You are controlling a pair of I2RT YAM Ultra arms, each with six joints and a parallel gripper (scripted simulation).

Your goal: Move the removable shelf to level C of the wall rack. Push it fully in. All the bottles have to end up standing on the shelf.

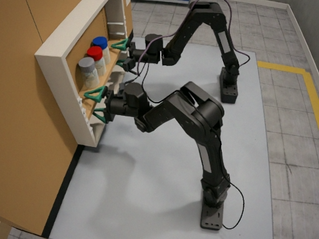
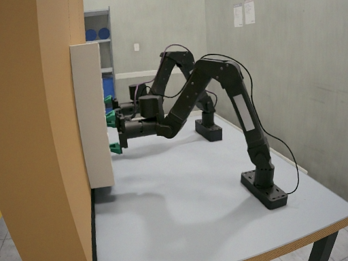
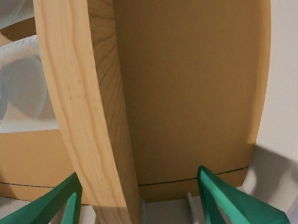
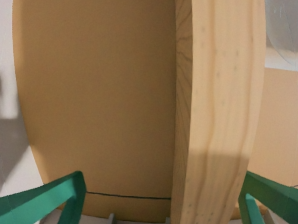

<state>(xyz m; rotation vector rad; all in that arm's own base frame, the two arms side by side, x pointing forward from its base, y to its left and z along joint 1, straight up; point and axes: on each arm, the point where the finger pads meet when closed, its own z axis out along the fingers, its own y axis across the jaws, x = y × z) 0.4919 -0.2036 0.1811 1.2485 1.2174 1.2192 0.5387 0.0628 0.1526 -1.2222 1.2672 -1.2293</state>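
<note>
The blue-capped bottle lies 10 mm ahead of my right hand, 90 mm to the left of it and 70 mm above it. The rest, counted from my right hand: wooden shelf 150 mm to the left, 20 mm above; then red-capped bottle 150 mm to the left, 70 mm above; then white wall rack 150 mm to the left, 80 mm above.
Now: the grey-capped bottle 20 mm ahead of my left hand, 70 mm to the right of it and 70 mm above it. The rest, counted from my left hand: wooden shelf 20 mm ahead, 150 mm to the right, 10 mm above; red-capped bottle 20 mm ahead, 140 mm to the right, 70 mm above; white wall rack 20 mm ahead, 150 mm to the right, 80 mm above.
</note>
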